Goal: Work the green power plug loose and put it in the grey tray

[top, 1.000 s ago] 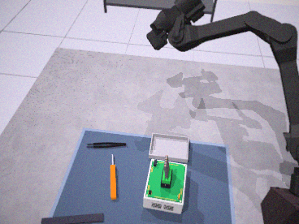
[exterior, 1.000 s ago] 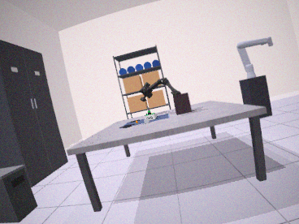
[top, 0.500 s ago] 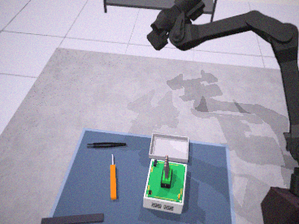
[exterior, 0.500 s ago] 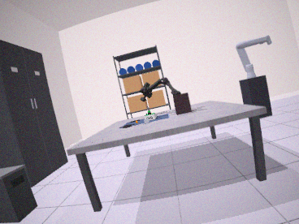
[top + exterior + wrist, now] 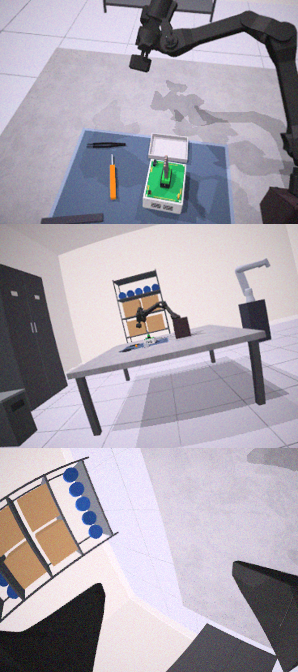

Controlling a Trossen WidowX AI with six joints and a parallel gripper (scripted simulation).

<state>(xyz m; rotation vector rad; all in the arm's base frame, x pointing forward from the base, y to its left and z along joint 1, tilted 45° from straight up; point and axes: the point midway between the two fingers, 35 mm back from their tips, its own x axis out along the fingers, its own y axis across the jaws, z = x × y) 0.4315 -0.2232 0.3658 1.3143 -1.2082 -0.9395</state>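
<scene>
My gripper tip is now 41 cm to the right of the green power plug, 12 cm above it and 11 cm past it. Round my gripper tip: blue mat: 41 cm to the left, 20 cm below, 7 cm behind; then dark bar: 52 cm to the left, 20 cm below, 11 cm ahead.
</scene>
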